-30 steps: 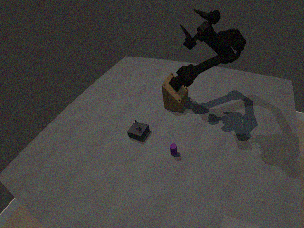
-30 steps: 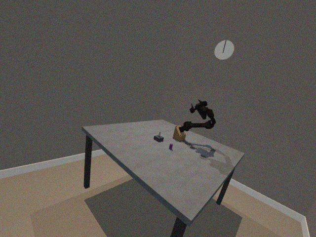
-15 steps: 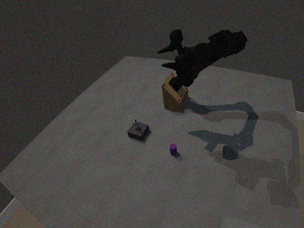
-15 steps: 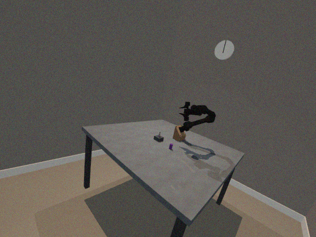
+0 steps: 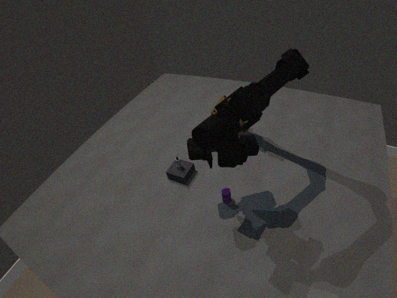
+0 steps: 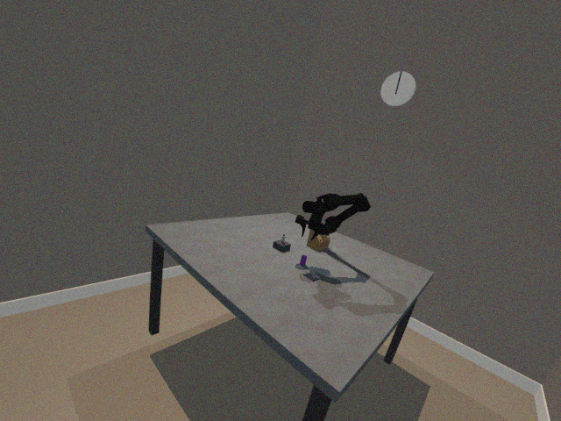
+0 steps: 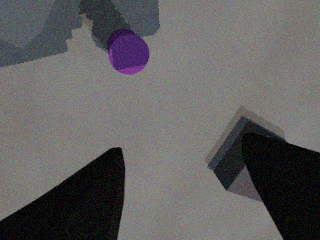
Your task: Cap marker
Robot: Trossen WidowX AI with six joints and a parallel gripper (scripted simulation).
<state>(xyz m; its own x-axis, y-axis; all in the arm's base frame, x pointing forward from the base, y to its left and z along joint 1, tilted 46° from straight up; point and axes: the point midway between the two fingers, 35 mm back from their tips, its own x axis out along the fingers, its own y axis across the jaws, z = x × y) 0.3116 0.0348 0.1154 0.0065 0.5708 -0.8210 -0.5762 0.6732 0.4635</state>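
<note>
Right now the purple cap is 11 cm below my gripper tip, 2 cm to the left of it and 1 cm ahead of it. Also, from my gripper tip: marker 18 cm to the right, 5 cm below, 3 cm behind.
</note>
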